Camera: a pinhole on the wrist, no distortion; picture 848 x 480 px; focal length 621.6 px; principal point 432.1 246.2 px. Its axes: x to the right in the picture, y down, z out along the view. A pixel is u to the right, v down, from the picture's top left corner.
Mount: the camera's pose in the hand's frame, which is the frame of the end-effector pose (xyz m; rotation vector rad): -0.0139 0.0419 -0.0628 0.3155 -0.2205 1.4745
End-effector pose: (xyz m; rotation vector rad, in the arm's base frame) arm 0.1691 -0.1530 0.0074 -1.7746 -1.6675 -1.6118
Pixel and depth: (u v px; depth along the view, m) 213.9 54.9 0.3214
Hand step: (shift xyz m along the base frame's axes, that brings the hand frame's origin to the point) -0.0629 0.2568 -0.0899
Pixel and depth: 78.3 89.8 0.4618
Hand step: -0.1754 0.3863 -0.2044
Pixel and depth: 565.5 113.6 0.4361
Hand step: 0.1531 0.3495 -0.0666
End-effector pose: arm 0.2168 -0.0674 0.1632 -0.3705 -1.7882 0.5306
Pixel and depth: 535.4 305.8 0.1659
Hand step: -0.0943 -0.0164 -0.0455
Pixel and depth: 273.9 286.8 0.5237
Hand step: -0.3567 -0.3004 0.0231
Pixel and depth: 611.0 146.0 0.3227
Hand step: -0.2743 0.0005 -0.0179
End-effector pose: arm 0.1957 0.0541 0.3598 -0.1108 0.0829 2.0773
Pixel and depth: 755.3 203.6 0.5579
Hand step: -0.1675 0.0649 0.5450
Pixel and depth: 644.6 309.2 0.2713
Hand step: -0.0336 -0.0127 0.2265
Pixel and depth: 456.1 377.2 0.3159
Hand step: 0.0639 -0.0060 0.2480
